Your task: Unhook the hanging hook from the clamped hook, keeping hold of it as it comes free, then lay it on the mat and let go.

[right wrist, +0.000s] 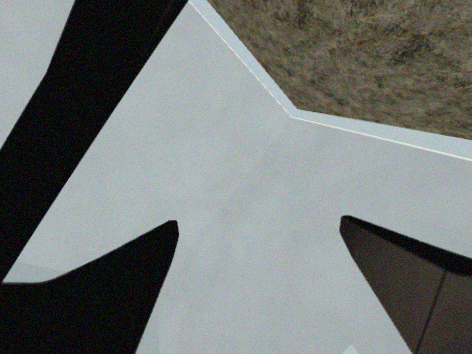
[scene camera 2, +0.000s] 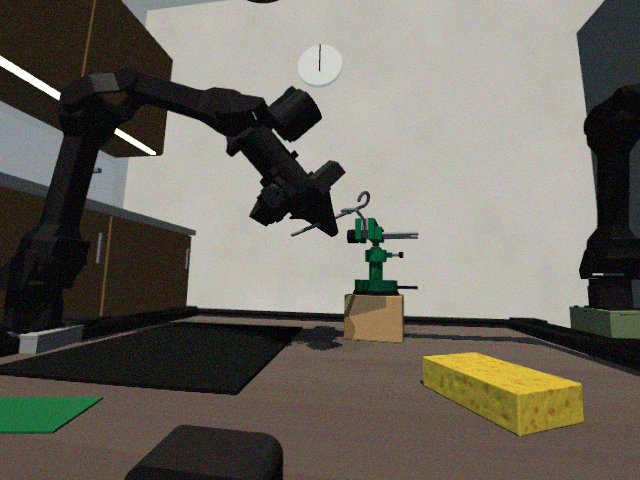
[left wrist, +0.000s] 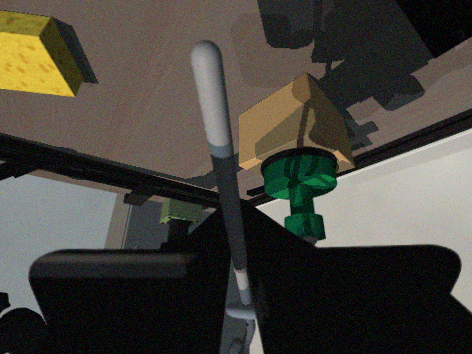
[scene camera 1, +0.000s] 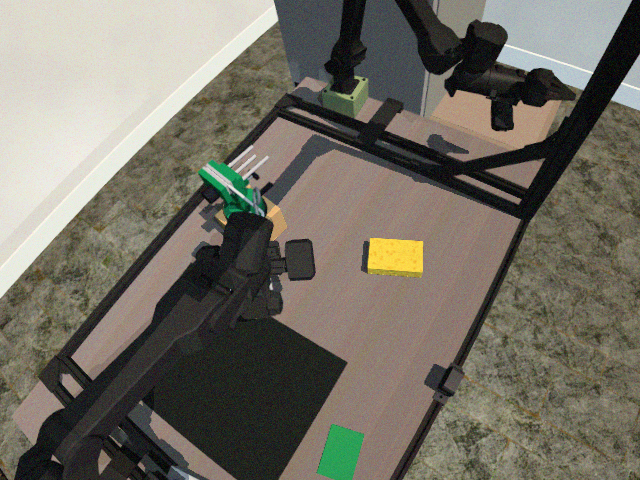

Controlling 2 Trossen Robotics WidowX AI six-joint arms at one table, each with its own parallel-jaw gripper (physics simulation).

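Places are measured from the left arm's base along level axes (x left, y down, z back), in centimetres.
Pixels of known places: left gripper, fingertip midpoint: [scene camera 2: 335,234] [left wrist: 235,211]; right gripper, fingertip midpoint: [right wrist: 258,225] [scene camera 1: 563,96]; left arm's base at its link origin: [scene camera 2: 30,328]; right arm's base at its link origin: [scene camera 2: 611,308] [left wrist: 179,221] [scene camera 1: 344,85].
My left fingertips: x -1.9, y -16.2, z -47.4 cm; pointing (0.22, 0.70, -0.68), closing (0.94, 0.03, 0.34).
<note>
For each thing: its top centre in the pictures, then the offset to it from my left fingertips. "*": a spot on its surface instead. Level surfaces: height alone.
- hanging hook at a spot on its surface: [left wrist: 210,100] [scene camera 2: 295,231] * dy +0.1, dx -3.3, dz +6.6 cm
- clamped hook at a spot on its surface: [scene camera 2: 362,219] * dy -4.4, dx +7.6, dz -6.4 cm
- green vise at its top centre: [left wrist: 300,303] [scene camera 1: 228,163] [scene camera 2: 382,219] dy -5.5, dx +12.4, dz -11.9 cm
- black mat at its surface level: dy +18.3 cm
- wooden block at its top centre: [left wrist: 297,167] [scene camera 2: 375,294] [scene camera 1: 246,211] dy +10.3, dx +13.0, dz -10.6 cm
- yellow sponge at its top centre: [scene camera 2: 491,368] [scene camera 1: 395,254] dy +15.6, dx -20.9, dz -12.5 cm
- green sheet at its top centre: [scene camera 2: 21,412] [scene camera 1: 340,453] dy +18.6, dx -22.2, dz +28.5 cm
The hanging hook [scene camera 2: 306,229] [left wrist: 210,100] is a thin grey rod. My left gripper [scene camera 2: 333,231] [left wrist: 235,211] is shut on it, high above the table, with the rod's free end sticking out past the fingers. The clamped hook [scene camera 2: 362,219] rises from a green vise [scene camera 1: 221,180] [scene camera 2: 376,269] [left wrist: 300,175]. The two hooks overlap just above the vise in scene camera 2; I cannot tell whether they touch. The black mat [scene camera 1: 258,392] [scene camera 2: 180,356] lies on the table, away from the vise. My right gripper [scene camera 1: 569,95] [right wrist: 258,225] is open and empty, raised beyond the table's far edge.
The vise stands on a wooden block [scene camera 1: 278,219] [scene camera 2: 379,320] [left wrist: 265,125] near the table's edge. A yellow sponge [scene camera 1: 395,256] [scene camera 2: 498,387] [left wrist: 35,60] lies on the table. A green sheet [scene camera 1: 340,452] [scene camera 2: 43,413] lies beside the mat. Black rails [scene camera 1: 361,139] edge the table.
</note>
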